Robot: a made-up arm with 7 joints.
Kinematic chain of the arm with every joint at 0, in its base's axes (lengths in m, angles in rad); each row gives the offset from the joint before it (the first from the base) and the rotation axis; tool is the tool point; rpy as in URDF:
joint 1: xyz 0 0 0.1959 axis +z
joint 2: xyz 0 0 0 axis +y
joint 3: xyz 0 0 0.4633 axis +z
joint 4: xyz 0.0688 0 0 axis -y
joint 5: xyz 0.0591 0 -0.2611 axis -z
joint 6: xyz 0 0 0 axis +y
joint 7: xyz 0.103 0 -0.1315 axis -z
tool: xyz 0 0 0 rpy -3.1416 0 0
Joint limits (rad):
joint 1: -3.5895..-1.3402
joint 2: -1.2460..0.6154
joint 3: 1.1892..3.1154
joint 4: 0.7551..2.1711
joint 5: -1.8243..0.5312
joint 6: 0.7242..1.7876
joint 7: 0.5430..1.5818
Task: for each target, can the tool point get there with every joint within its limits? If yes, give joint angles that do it. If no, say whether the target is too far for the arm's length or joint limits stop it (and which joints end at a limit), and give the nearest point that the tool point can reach.
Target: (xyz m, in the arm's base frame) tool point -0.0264 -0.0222 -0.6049
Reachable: no: joint limits stop it (at a limit: joint 1, joint 2, joint 4) | nearest point 0.2627 -0.1445 -0.1196 | short by 0.578 m
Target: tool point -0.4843 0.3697 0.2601
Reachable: no: joint limits stop it (at a limit: joint 1, joint 3, joint 5, joint 6) | nearest point -0.1715 0.4386 0.2595 | short by 0.320 m
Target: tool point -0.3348 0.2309 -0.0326
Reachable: no: joint limits stop it (at a limit: joint 1, joint 2, joint 3, joint 5, joint 6) | nearest point -0.1354 0.2778 -0.0241 | short by 0.205 m
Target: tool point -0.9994 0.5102 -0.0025
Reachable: no: too far | nearest point -0.2211 0.6521 0.0197 | short by 0.791 m
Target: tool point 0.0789 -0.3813 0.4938
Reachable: yes | joints -2.9322 -0.1894 1.7554 1.0638 -1.1255 1.6864 0.7206
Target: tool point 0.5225 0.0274 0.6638
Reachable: yes | joints -2.1462 -0.8731 1.3505 1.8432 -0.6172 1.3976 0.9209
